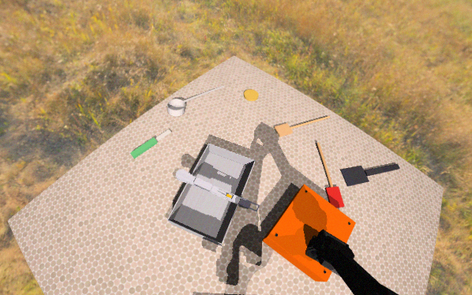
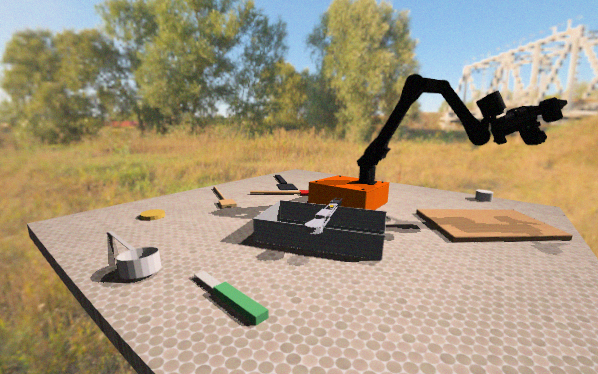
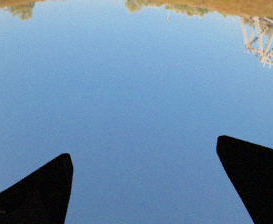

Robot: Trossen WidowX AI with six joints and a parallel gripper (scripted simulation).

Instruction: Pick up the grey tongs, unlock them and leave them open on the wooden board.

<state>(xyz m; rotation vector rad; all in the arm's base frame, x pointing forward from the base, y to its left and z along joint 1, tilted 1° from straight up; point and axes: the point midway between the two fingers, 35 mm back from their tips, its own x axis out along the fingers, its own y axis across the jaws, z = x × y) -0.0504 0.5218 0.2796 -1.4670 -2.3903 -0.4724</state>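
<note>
The roasting tin is 56 cm to the right of my gripper tip, 44 cm ahead of it and 34 cm below it. Round my gripper tip: green-handled tool: 76 cm ahead, 60 cm to the right, 36 cm below; then wooden board: 36 cm below, 15 cm to the right, 12 cm ahead; then white object: 35 cm below, 24 cm behind, 13 cm to the right.
</note>
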